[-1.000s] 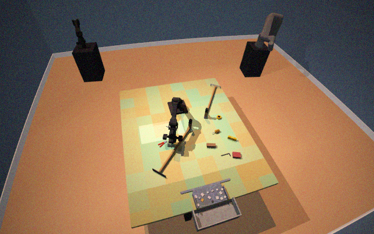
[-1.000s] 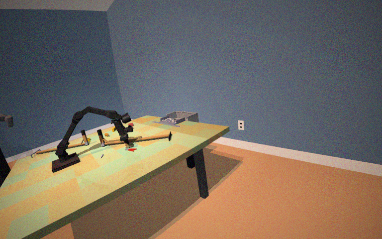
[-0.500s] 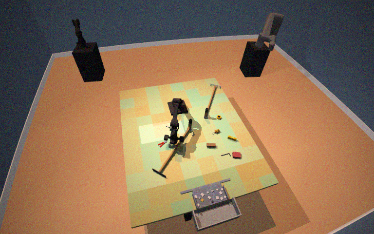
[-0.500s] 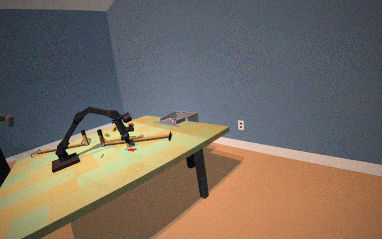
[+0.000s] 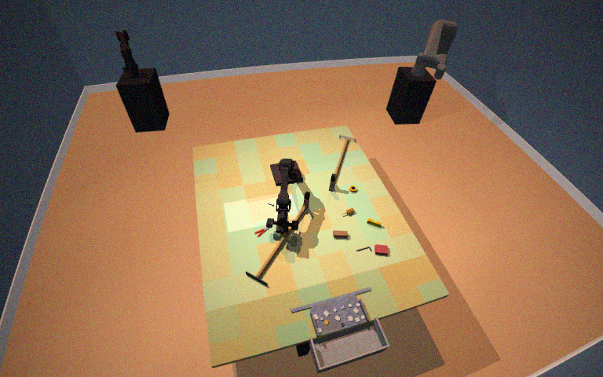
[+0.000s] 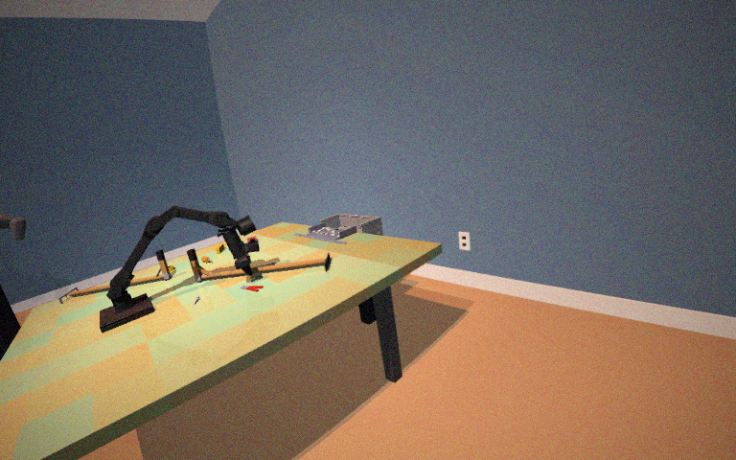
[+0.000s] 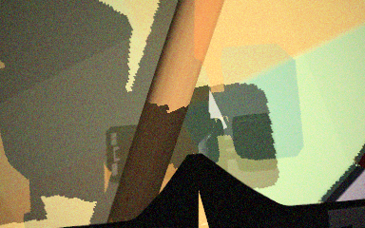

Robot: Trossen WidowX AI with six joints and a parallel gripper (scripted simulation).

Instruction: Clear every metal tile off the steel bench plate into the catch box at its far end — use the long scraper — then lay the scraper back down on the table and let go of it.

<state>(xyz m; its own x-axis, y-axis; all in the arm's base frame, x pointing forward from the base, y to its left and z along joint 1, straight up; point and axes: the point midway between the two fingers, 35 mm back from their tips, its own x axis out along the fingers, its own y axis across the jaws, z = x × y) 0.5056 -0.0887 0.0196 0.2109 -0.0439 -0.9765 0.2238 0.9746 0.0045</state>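
My gripper tip is 3 cm short of the long scraper, 1 cm to the right of it and 5 cm below it. The rest, counted from my gripper tip: orange screwdriver 12 cm behind, 45 cm to the left, 1 cm above; then hex key 16 cm ahead, 49 cm to the left, 1 cm below; then brown block 4 cm ahead, 35 cm to the left.
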